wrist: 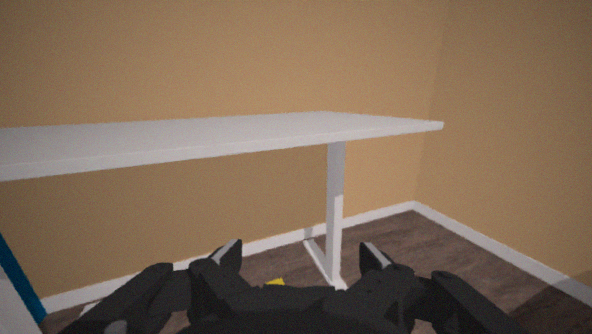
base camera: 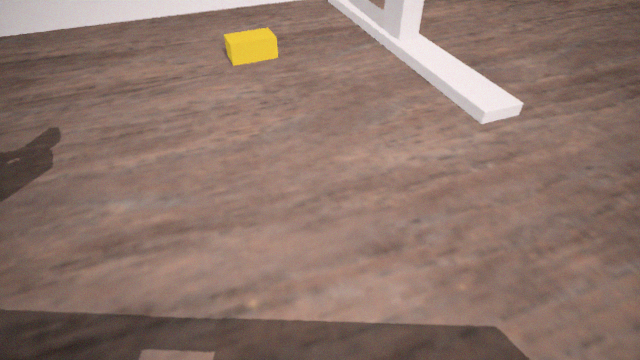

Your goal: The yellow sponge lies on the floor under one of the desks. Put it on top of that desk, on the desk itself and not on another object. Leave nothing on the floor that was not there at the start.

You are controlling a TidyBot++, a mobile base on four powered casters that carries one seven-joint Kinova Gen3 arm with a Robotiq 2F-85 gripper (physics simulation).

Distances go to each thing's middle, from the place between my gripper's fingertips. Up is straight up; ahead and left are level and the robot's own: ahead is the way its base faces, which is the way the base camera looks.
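The yellow sponge (base camera: 250, 46) is far ahead of my hand, a good way to the left of it, and far below it.
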